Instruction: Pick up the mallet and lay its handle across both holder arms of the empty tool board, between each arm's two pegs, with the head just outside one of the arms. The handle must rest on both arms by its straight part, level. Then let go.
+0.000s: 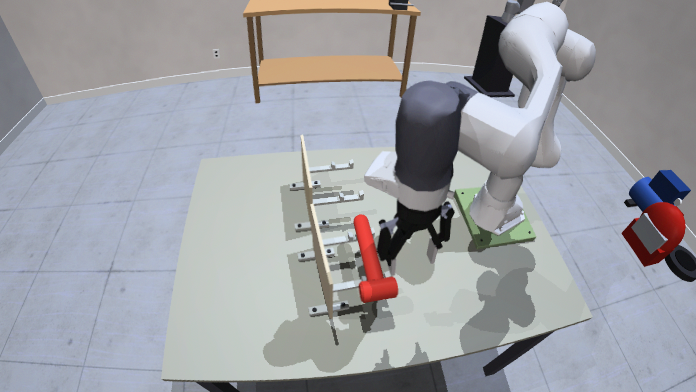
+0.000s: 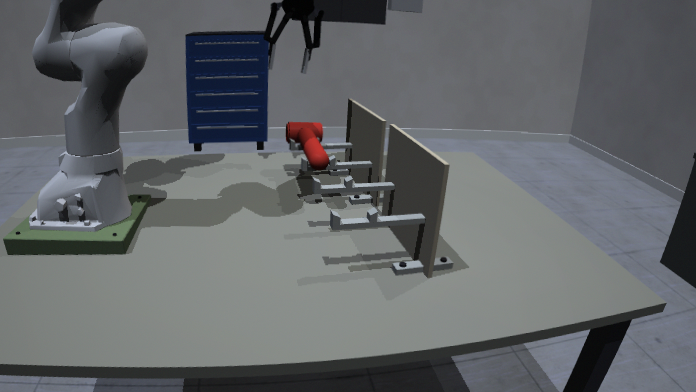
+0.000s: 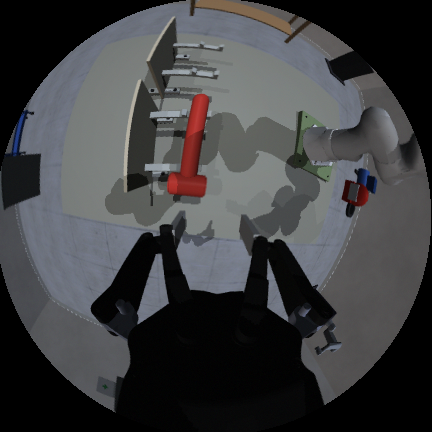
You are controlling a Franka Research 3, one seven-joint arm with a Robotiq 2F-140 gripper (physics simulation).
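Observation:
The red mallet [image 1: 367, 250] [image 2: 314, 150] [image 3: 194, 140] lies across both holder arms of one tool board [image 1: 321, 245] [image 2: 367, 135] [image 3: 141, 140] and looks about level. At the inner arm [image 2: 354, 164] [image 3: 167, 114] its handle sits between the two pegs. At the outer arm [image 1: 346, 286] [image 3: 158, 167] the handle and head partly hide the pegs. The head [image 1: 378, 289] [image 2: 304, 131] [image 3: 187, 184] is just outside that outer arm. My gripper [image 1: 412, 259] [image 2: 287, 69] [image 3: 212, 220] is open and empty, well above the mallet and off to its robot-base side.
The other tool board [image 1: 306, 170] [image 2: 417, 185] [image 3: 164, 57] stands in line beside it, its two arms bare. The robot base is on a green plate [image 1: 477, 240] [image 2: 65, 246] [image 3: 301, 125]. A blue drawer cabinet [image 2: 227, 87] stands behind the table.

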